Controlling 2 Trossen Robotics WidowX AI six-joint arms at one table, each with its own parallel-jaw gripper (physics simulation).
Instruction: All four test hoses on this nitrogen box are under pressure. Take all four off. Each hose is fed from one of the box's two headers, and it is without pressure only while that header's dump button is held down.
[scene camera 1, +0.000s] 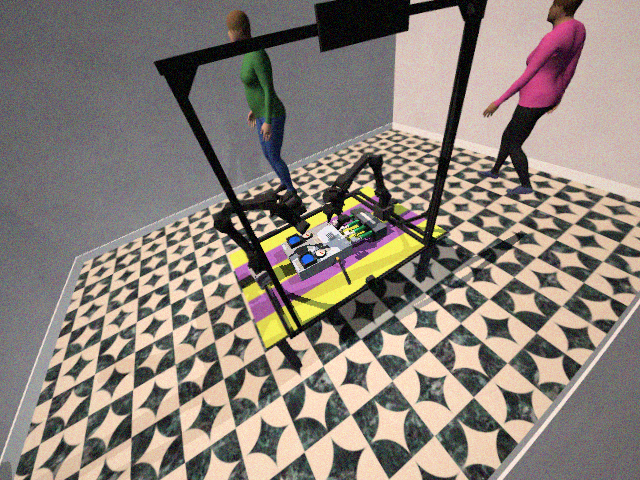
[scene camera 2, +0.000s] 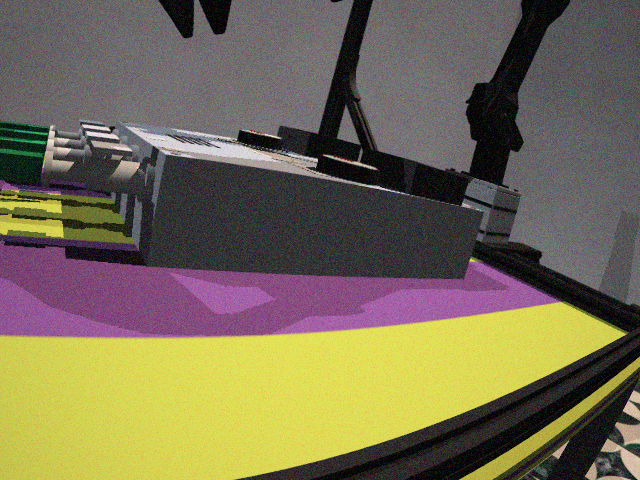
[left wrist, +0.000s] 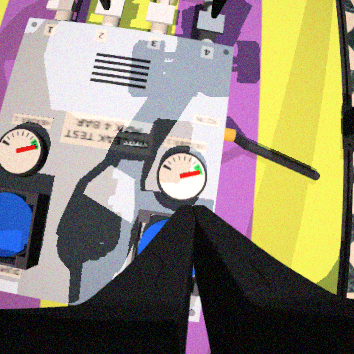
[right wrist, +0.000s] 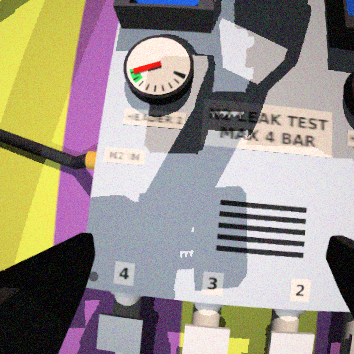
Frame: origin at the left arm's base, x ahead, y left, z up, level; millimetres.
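Seen in the pictures: left gripper, between the fingertips: (scene camera 2: 331, 0) (left wrist: 190, 216); right gripper, between the fingertips: (scene camera 1: 332, 226) (scene camera 2: 202, 36) (left wrist: 160, 11) (right wrist: 212, 246); left arm's base, origin of its link: (scene camera 1: 258, 268) (scene camera 2: 485, 181); right arm's base, origin of its link: (scene camera 1: 383, 205).
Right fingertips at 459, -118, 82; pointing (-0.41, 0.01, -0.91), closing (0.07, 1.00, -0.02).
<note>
Pixels of each thing's middle, then the offset from my right fingertips to it, as dx, dy, dz. "pt": a spot on its surface instead.
- header 1 gauge, a spot on its surface: (left wrist: 21, 151) pt -104, +158, -99
- header 2 gauge, a spot on its surface: (right wrist: 158, 67) (left wrist: 181, 173) pt -129, -26, -99
- header 1 button, middle of its body: (left wrist: 8, 223) -187, +174, -109
- dark grey block, a spot on its surface: (scene camera 1: 369, 222) pt +255, -36, -114
- black supply hose, a spot on its surface: (right wrist: 37, 147) (left wrist: 274, 156) pt -91, -175, -180
- orange fitting, a spot on its surface: (right wrist: 90, 160) (left wrist: 231, 131) pt -65, -99, -145
The nitrogen box (scene camera 1: 325, 269) (scene camera 2: 310, 222) (left wrist: 70, 100) (right wrist: 280, 175) lies mid-table. White or grey couplings 4 (left wrist: 210, 22) (right wrist: 120, 330), 3 (left wrist: 161, 12) (right wrist: 206, 340), 2 (left wrist: 110, 7) (right wrist: 292, 342) and 1 (left wrist: 62, 10) sit at its ports. The header 1 gauge (left wrist: 21, 151) and header 2 gauge (left wrist: 181, 176) (right wrist: 158, 67) have needles at green. My left gripper (left wrist: 190, 216) is shut and empty over the header 2 dump button (left wrist: 155, 237), partly hiding it; contact is unclear. The header 1 button (left wrist: 14, 225) is uncovered. My right gripper (scene camera 2: 204, 32) (right wrist: 212, 246) is open and empty above the box's port end.
Green hose sleeves (scene camera 2: 20, 160) run from the couplings towards a dark grey block (scene camera 1: 369, 222). A black supply hose (left wrist: 280, 157) (right wrist: 37, 147) leaves the box's side at an orange fitting (left wrist: 229, 134) (right wrist: 90, 160). A black frame (scene camera 1: 457, 103) stands around the striped table.
</note>
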